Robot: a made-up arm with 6 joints.
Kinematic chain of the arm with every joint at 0, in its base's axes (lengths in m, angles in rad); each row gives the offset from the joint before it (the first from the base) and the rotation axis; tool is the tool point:
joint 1: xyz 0 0 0.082 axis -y
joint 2: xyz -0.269 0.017 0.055 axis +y
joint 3: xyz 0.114 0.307 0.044 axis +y
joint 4: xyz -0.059 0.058 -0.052 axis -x
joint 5: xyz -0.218 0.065 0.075 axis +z
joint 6: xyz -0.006 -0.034 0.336 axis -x
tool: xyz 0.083 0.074 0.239
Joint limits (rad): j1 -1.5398..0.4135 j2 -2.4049..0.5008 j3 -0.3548..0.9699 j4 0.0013..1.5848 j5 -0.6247..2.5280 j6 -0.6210..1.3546
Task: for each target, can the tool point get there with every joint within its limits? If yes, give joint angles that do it. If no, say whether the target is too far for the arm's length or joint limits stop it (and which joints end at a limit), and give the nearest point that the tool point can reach.
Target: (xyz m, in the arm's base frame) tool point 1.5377 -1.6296 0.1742
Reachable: no: too far | nearest point 0.7999 0.3112 0.2625 | short by 2.078 m
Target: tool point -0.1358 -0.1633 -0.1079
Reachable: no: joint limits stop it (at a limit: joint 2, joint 3, joint 4, joint 5, joint 6) | nearest point -0.2300 0.3158 -0.2397 | short by 0.506 m
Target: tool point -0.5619 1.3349 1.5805
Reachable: no: too far | nearest point -0.3249 0.8203 0.9484 | short by 0.849 m
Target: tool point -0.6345 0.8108 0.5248
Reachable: yes | joints -0.7094 -1.4684 0.6036 0.8841 1.8566 0.9583
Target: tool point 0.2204 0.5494 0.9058
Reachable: yes | joints -0.7859 -0.1233 0.4055 0.1690 2.0828 0.4228
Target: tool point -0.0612 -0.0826 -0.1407
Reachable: no: joint limits stop it (at a limit: joint 2, joint 3, joint 4, joint 5, joint 6) | nearest point -0.1048 0.3158 -0.2993 | short by 0.431 m
